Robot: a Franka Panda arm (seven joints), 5 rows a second.
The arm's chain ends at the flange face. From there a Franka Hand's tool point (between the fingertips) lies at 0.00 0.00 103.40 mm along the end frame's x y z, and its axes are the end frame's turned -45 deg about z.
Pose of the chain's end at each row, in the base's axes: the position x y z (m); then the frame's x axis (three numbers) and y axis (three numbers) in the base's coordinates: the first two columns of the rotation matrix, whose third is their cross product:
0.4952 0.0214 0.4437 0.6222 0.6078 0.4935 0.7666 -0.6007 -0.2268
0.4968 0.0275 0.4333 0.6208 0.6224 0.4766 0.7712 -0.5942 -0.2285
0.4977 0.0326 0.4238 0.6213 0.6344 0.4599 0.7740 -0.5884 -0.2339
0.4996 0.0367 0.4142 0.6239 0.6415 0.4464 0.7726 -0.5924 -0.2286
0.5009 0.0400 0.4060 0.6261 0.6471 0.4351 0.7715 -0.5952 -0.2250
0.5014 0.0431 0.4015 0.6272 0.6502 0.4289 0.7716 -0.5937 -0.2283
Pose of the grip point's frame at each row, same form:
0.5116 0.0751 0.3569 -0.1021 0.8545 0.5093 0.9820 0.0050 0.1886
0.5114 0.0802 0.3455 -0.1063 0.8603 0.4986 0.9843 0.0199 0.1754
0.5103 0.0844 0.3352 -0.1080 0.8647 0.4906 0.9866 0.0325 0.1598
0.5118 0.0871 0.3247 -0.1051 0.8725 0.4773 0.9875 0.0347 0.1540
0.5126 0.0893 0.3158 -0.1028 0.8784 0.4668 0.9883 0.0367 0.1486
0.5124 0.0921 0.3111 -0.1021 0.8796 0.4647 0.9891 0.0400 0.1418

